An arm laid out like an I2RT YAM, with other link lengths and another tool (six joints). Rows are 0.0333 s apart.
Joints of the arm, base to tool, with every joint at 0 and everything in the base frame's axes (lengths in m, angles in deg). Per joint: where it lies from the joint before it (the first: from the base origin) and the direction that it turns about. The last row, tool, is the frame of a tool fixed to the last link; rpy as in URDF.
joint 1: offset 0 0 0.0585 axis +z
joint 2: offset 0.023 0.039 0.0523 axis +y
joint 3: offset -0.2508 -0.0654 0 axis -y
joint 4: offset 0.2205 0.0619 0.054 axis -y
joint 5: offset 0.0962 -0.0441 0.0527 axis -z
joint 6: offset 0.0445 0 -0.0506 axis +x
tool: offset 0.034 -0.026 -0.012 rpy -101.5 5.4 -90
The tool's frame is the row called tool.
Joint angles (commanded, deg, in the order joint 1, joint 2, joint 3, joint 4, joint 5, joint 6), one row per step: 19.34, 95.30, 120.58, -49.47, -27.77, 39.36; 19.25, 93.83, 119.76, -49.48, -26.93, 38.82; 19.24, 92.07, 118.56, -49.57, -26.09, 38.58; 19.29, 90.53, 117.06, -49.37, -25.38, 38.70; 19.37, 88.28, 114.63, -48.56, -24.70, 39.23; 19.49, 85.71, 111.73, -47.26, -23.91, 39.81
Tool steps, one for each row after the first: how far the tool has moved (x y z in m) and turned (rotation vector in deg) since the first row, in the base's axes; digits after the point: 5 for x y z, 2 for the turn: -0.00553, -0.00395, 0.00407, -0.44, -1.10, -0.66; -0.01266, -0.00778, 0.00728, -0.75, -1.81, -1.36; -0.01837, -0.01040, 0.00805, -0.87, -2.05, -2.01; -0.02617, -0.01336, 0.00889, -0.57, -2.36, -2.75; -0.03447, -0.01641, 0.00969, -0.14, -2.97, -3.57
